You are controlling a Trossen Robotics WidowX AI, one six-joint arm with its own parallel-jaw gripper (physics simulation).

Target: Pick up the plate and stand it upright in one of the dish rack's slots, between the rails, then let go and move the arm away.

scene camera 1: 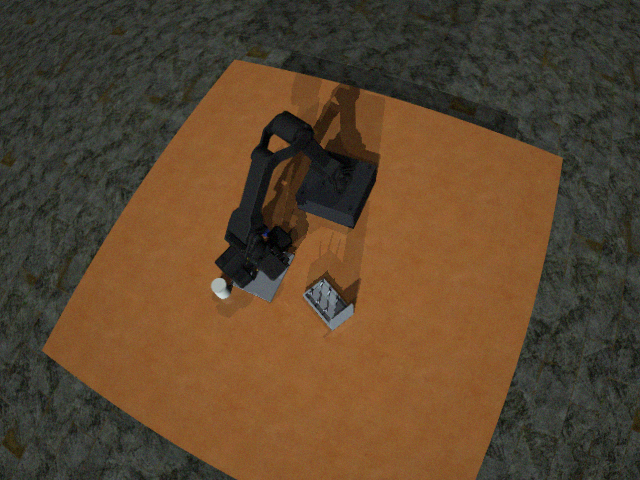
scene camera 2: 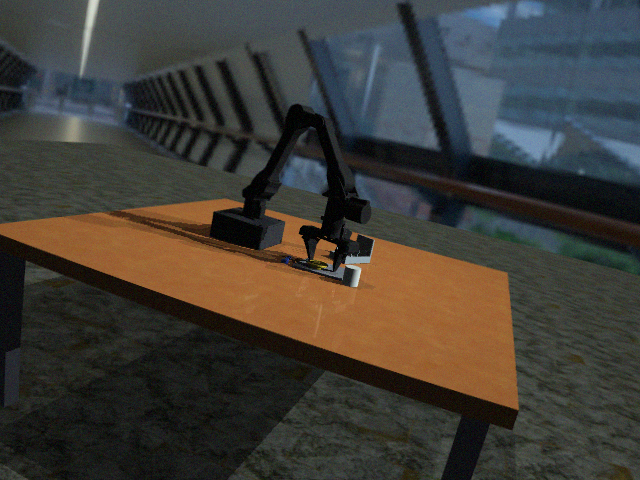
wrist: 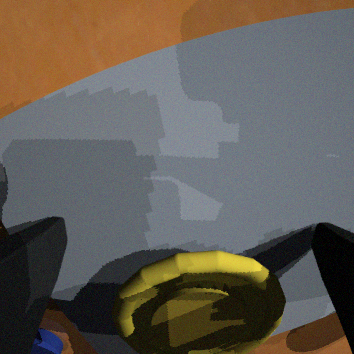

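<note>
The yellow round plate (scene camera 2: 316, 264) (wrist: 200, 305) lies flat on the grey mat (scene camera 1: 266, 289) (wrist: 280, 125), near one edge; in scene camera 1 the arm almost fully hides it. My gripper (scene camera 1: 254, 268) (scene camera 2: 324, 264) (wrist: 194, 235) is open and empty, pointing down low over the mat. In the wrist view its two fingers stand wide apart, one on each side of the plate, with gaps between them and the rim. The grey dish rack (scene camera 1: 342, 316) (scene camera 2: 366, 249) stands apart from the mat, with dark rails and a raised panel at one end. No plate stands in it.
A white cylinder (scene camera 1: 220, 288) (scene camera 2: 352, 276) stands close beside the mat, near the gripper. A blue object (scene camera 1: 265, 234) (scene camera 2: 286, 259) (wrist: 48, 341) lies off the mat's other side. The arm's black base (scene camera 1: 338, 191) (scene camera 2: 247, 228) stands on the orange table (scene camera 1: 423, 310) (scene camera 2: 423, 320).
</note>
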